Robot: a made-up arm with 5 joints.
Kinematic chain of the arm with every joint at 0, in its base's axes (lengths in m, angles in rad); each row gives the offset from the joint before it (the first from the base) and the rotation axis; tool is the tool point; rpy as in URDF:
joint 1: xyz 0.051 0 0.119 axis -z
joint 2: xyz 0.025 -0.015 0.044 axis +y
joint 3: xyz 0.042 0 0.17 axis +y
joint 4: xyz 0.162 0 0.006 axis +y
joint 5: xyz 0.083 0.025 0 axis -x
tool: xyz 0 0 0 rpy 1.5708 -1.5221 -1.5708
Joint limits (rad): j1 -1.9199..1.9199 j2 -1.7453..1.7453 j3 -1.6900..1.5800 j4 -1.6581..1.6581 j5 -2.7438..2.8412
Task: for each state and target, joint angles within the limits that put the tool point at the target. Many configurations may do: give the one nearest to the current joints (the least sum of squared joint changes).
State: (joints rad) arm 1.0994 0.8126 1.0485 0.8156 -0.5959
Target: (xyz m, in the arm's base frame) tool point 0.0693 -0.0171 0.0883
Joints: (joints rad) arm 1.1622 0.8392 1.2471 0.8967 -0.5959
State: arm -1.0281 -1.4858 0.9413 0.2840 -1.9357
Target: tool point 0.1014 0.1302 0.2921
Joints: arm -1.1298 -1.0662 0.9670 0.2426 -1.9357
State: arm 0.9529 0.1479 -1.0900 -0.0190 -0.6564
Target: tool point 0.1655 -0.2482 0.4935
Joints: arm 1.1752 0.1889 -0.9531 0.0400 -0.6564
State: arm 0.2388 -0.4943 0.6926 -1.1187 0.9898
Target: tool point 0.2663 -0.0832 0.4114
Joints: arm 0.4121 -0.2519 0.2661 -1.0087 0.9898
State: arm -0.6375 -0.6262 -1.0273 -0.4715 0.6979
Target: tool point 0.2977 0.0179 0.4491
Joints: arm -0.0320 -0.2149 -0.1553 -0.2296 0.6979
